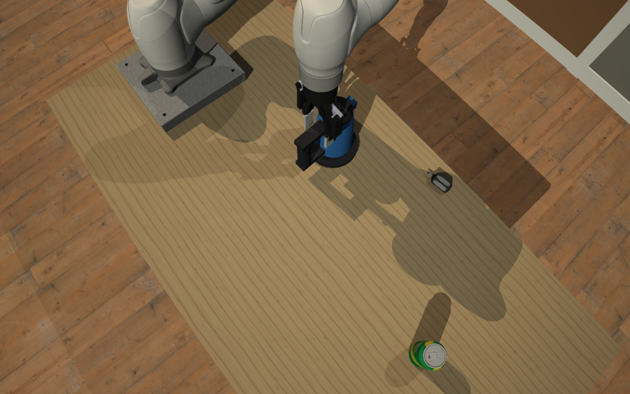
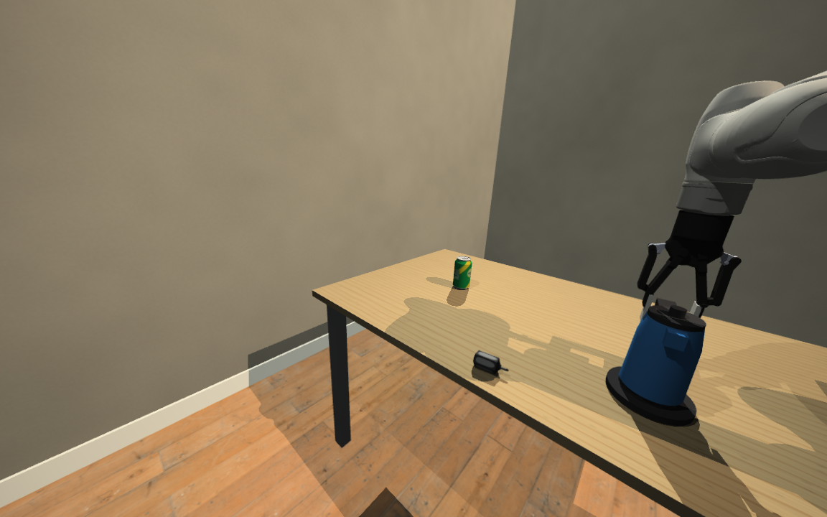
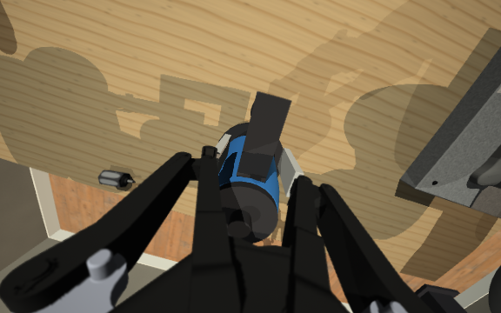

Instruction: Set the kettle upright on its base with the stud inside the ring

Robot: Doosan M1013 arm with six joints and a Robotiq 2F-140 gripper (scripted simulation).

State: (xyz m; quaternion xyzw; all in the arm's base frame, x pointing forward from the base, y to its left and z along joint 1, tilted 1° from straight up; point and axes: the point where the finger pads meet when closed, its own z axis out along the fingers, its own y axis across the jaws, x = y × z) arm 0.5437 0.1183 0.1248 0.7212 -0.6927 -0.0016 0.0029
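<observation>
My gripper is now 3 cm to the right of the blue kettle and 6 cm above it. Also, from my hand: green soda can 58 cm ahead, 17 cm to the right, 11 cm below; then round black base 6 cm to the left, 16 cm below; then small dark object 29 cm ahead, 21 cm to the left, 15 cm below.
</observation>
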